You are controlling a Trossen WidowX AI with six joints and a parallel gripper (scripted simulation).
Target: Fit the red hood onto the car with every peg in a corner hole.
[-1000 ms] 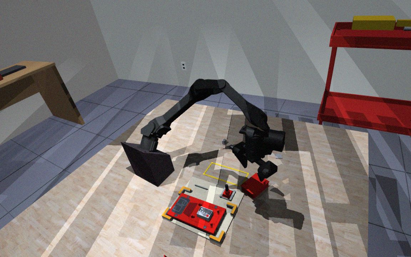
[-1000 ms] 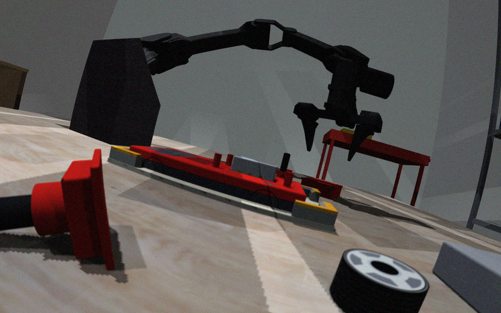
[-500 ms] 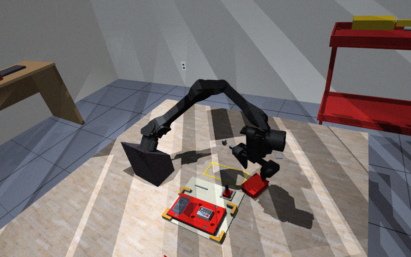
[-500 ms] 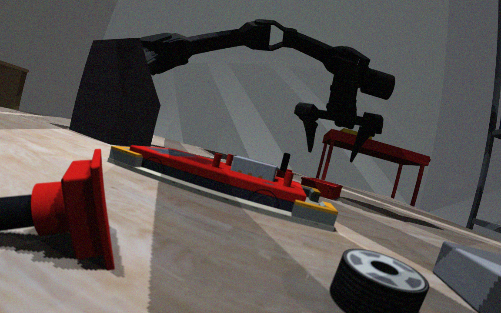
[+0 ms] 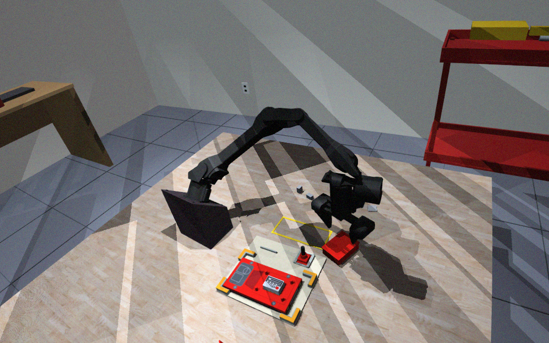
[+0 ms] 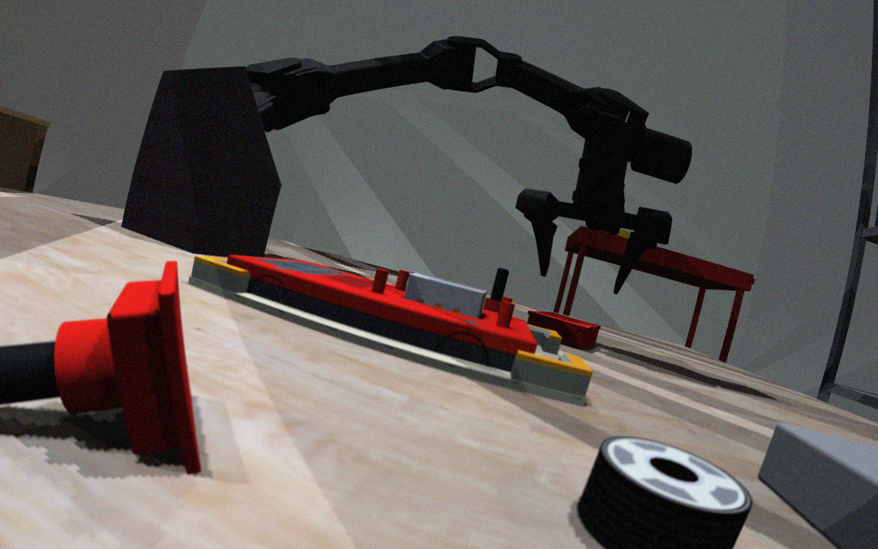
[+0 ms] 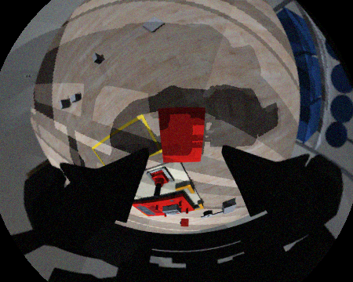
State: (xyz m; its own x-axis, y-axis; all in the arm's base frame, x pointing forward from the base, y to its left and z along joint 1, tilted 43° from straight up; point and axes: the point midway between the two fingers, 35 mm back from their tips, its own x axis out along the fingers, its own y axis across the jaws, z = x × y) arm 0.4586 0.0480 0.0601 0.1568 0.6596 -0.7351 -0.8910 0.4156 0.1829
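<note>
My gripper tip is 5 cm above the red hood. Round my gripper tip: grey engine block: 20 cm to the right, 13 cm behind, 4 cm below; then black wheel: 38 cm to the right, 6 cm below, 5 cm behind.
</note>
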